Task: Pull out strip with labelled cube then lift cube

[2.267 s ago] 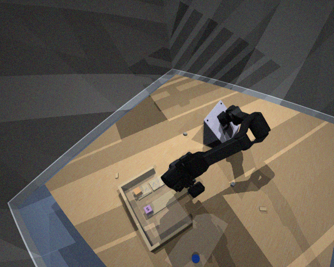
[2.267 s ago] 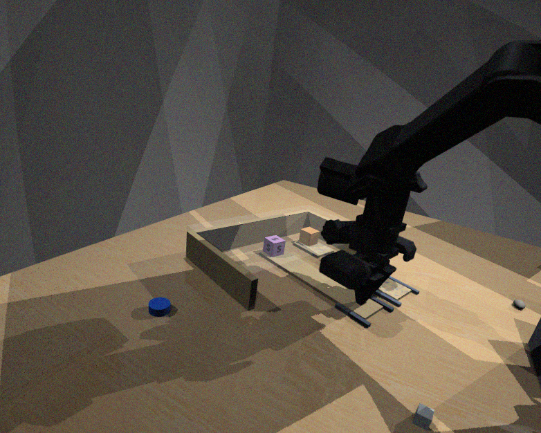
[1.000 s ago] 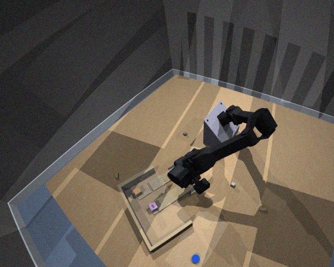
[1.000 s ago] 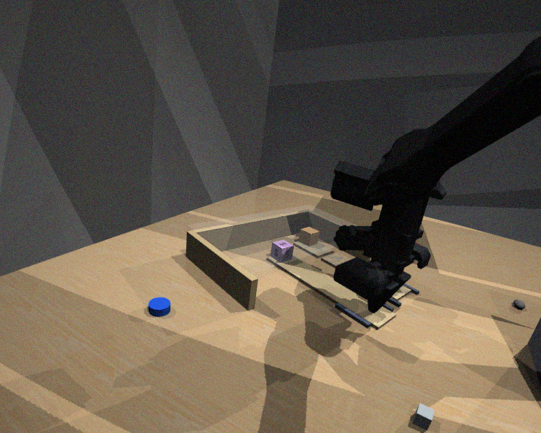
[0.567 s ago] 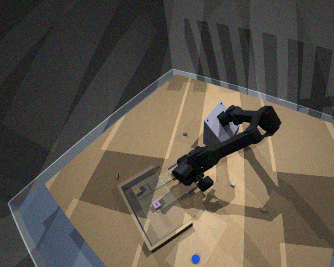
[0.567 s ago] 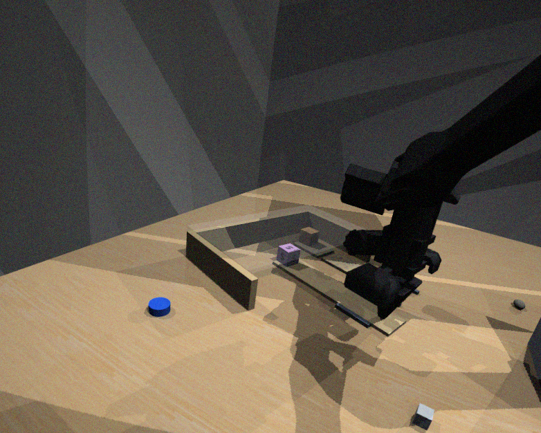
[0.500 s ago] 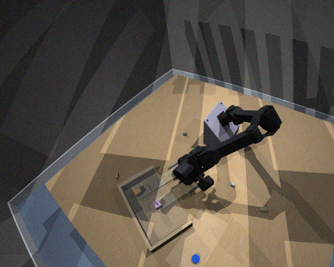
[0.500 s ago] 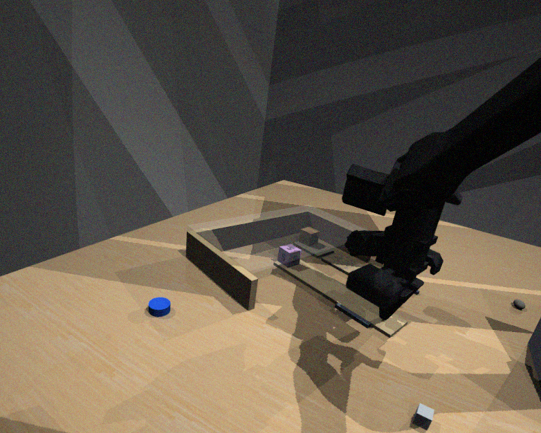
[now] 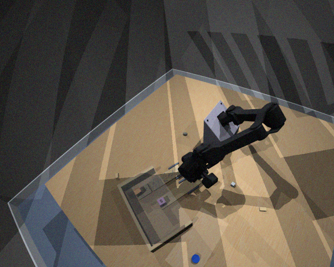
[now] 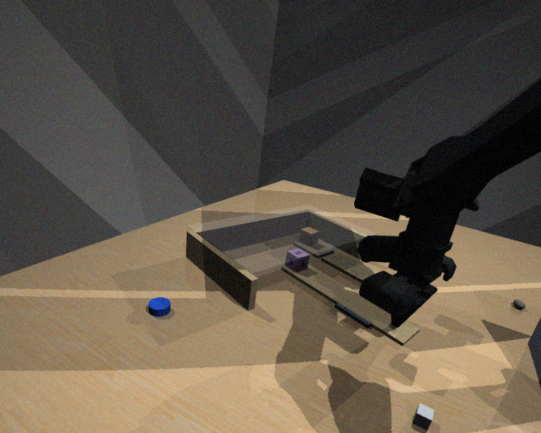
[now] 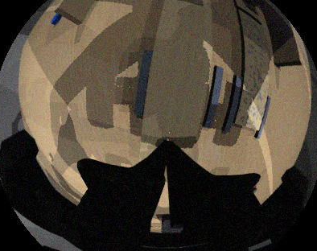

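Now: the speckled strip 120 mm to the right of my gripper tip and 100 mm ahead of it. The rest, counted from my gripper tip: blue disc 280 mm ahead, 210 mm to the left; pebble 230 mm to the right, 180 mm behind.
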